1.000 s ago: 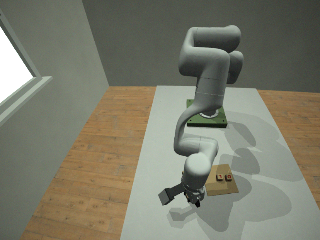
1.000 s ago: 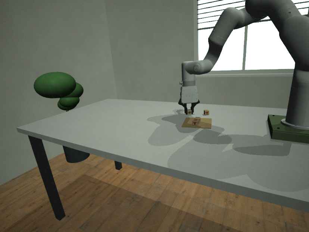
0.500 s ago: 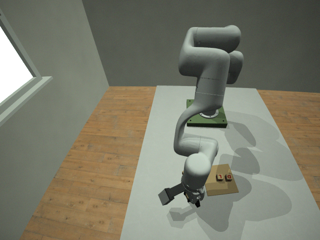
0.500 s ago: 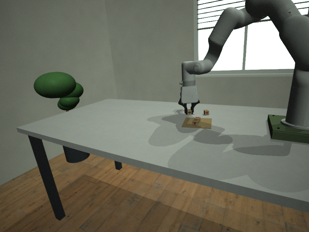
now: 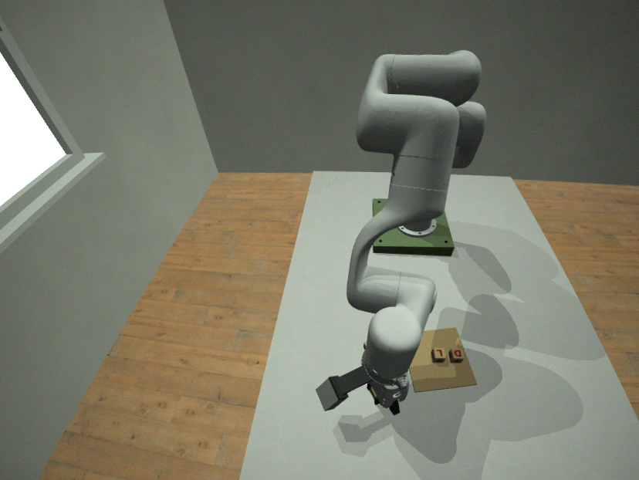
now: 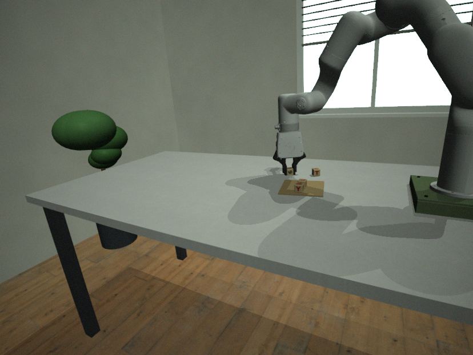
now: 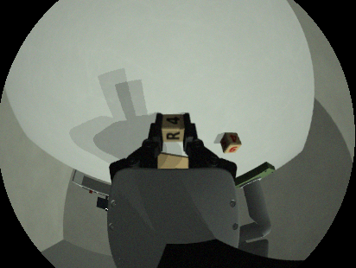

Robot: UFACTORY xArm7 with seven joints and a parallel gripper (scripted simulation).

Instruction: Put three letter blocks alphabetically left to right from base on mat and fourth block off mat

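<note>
Now: hand 70 mm past the tan mat, 150 mm to the right of it and 20 mm above it.
</note>
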